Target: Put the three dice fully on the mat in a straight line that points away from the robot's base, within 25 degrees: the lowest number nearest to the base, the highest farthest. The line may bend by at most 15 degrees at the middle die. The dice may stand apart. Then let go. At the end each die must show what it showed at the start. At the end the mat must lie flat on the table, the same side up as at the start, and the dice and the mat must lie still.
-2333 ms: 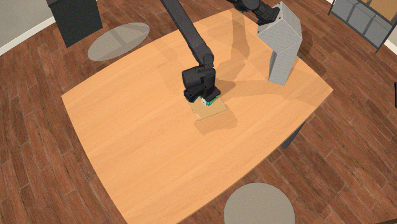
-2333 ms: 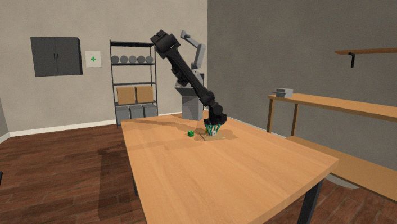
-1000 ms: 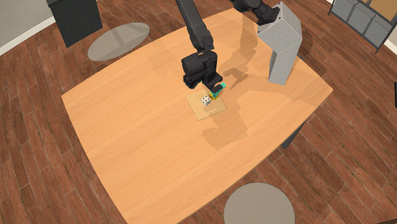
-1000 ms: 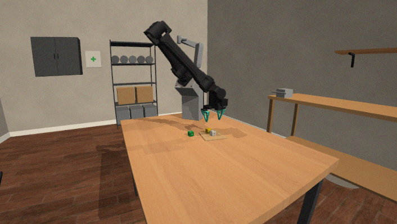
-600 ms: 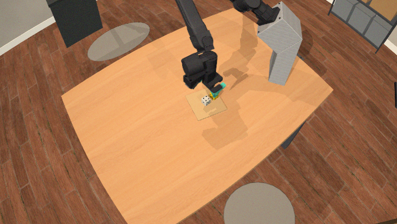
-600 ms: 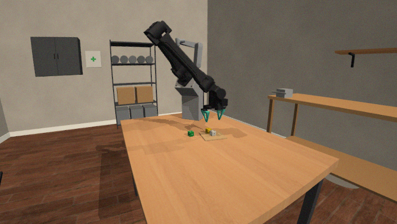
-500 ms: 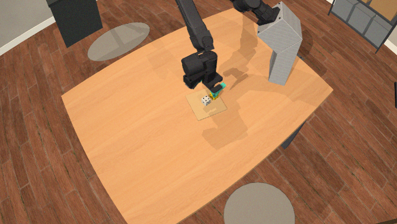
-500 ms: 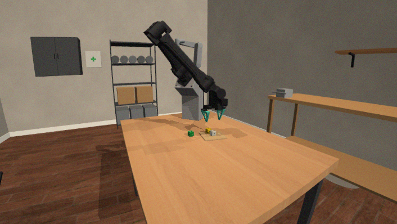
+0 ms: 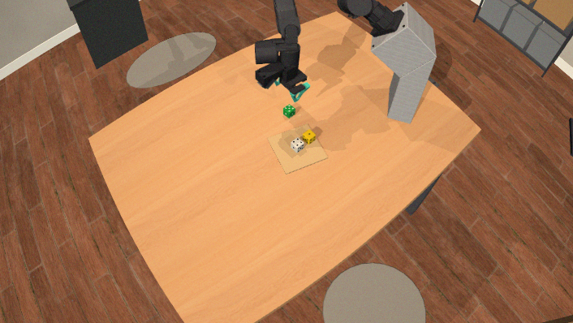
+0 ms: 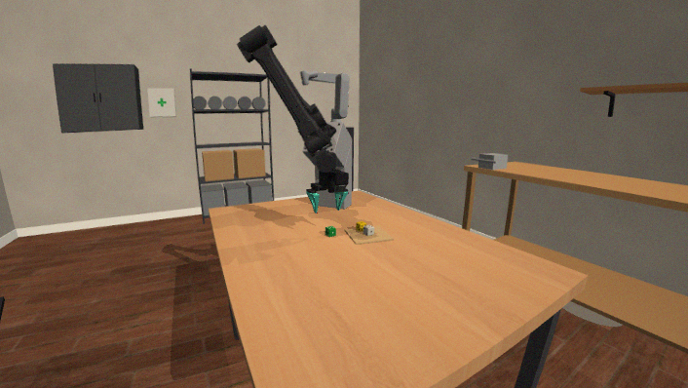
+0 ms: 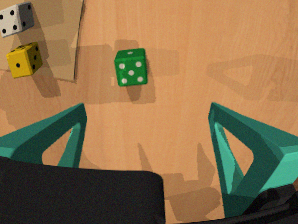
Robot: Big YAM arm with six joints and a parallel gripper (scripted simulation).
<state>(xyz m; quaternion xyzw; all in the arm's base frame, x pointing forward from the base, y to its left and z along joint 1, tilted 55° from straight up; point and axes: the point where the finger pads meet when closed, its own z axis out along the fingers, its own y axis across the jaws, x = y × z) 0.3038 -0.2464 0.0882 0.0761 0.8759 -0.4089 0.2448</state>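
Right now my hand is 9 cm above the green die and 1 cm to the right of it. The rest, counted from my hand: yellow die (12 cm to the left, 8 cm below, 6 cm ahead); then tan mat (11 cm ahead, 10 cm to the left, 10 cm below); then white die (11 cm ahead, 10 cm to the left, 8 cm below).
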